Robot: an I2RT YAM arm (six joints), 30 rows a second.
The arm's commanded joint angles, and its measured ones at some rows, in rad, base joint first. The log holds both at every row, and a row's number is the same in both.
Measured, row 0:
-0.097 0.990 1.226 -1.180 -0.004 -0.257
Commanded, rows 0 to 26:
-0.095 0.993 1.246 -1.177 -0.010 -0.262
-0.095 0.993 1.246 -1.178 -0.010 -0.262
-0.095 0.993 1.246 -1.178 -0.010 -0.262
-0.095 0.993 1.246 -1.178 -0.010 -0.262
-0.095 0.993 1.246 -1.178 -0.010 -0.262
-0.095 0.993 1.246 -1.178 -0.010 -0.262
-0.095 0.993 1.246 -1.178 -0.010 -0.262
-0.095 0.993 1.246 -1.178 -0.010 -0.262
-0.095 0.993 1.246 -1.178 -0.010 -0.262
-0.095 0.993 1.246 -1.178 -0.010 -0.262
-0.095 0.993 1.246 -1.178 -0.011 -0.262
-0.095 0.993 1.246 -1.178 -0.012 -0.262
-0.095 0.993 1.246 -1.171 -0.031 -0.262
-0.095 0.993 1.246 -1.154 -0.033 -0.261
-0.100 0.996 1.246 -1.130 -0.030 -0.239
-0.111 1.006 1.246 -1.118 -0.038 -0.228
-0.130 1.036 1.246 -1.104 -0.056 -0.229
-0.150 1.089 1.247 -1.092 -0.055 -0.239
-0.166 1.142 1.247 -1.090 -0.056 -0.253
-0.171 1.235 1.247 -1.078 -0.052 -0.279
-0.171 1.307 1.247 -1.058 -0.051 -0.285
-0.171 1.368 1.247 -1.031 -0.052 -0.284
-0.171 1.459 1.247 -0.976 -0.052 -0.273
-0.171 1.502 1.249 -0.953 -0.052 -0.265
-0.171 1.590 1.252 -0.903 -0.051 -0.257
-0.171 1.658 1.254 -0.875 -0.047 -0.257
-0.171 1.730 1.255 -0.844 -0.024 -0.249
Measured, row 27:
-0.165 1.607 1.238 -0.883 -0.042 -0.263
